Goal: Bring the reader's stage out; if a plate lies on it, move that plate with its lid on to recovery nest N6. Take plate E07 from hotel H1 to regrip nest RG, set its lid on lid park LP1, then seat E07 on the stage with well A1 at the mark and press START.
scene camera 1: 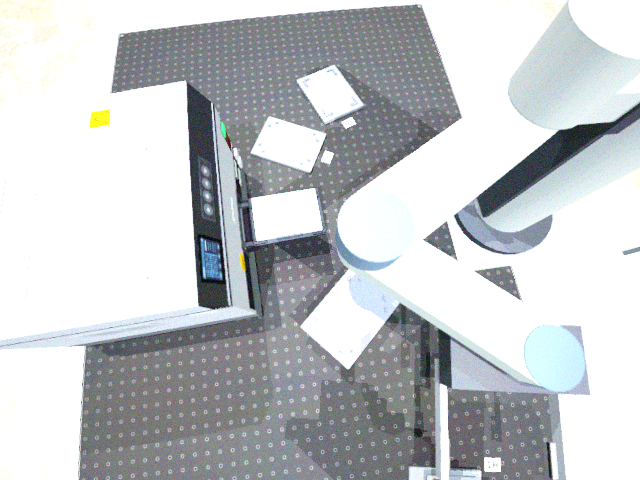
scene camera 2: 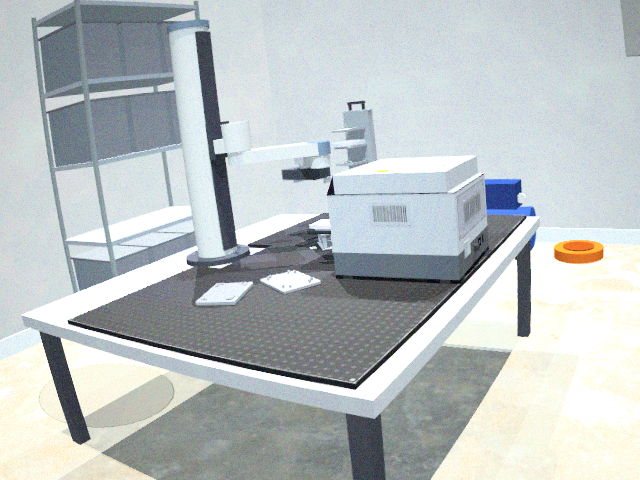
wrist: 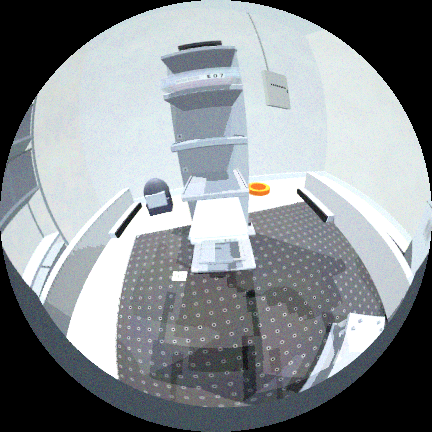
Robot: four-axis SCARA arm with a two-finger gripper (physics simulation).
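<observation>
Plate E07 lies flat with its lid on an upper shelf of hotel H1. My gripper is open and empty; its two fingers stand wide apart, facing the hotel and lower than E07. In scene camera 2 the fingertips are hidden behind the reader. The reader has its stage out; the stage's top is plain white and I make out no lidded plate on it. Regrip nest RG is bare, partly under the arm in scene camera 1. The START button is among the round buttons.
Two white plate-like nests lie beyond the stage; their labels are unreadable, so LP1 and N6 cannot be told apart. A white block stands low before the hotel. The arm's column stands at the mat's side.
</observation>
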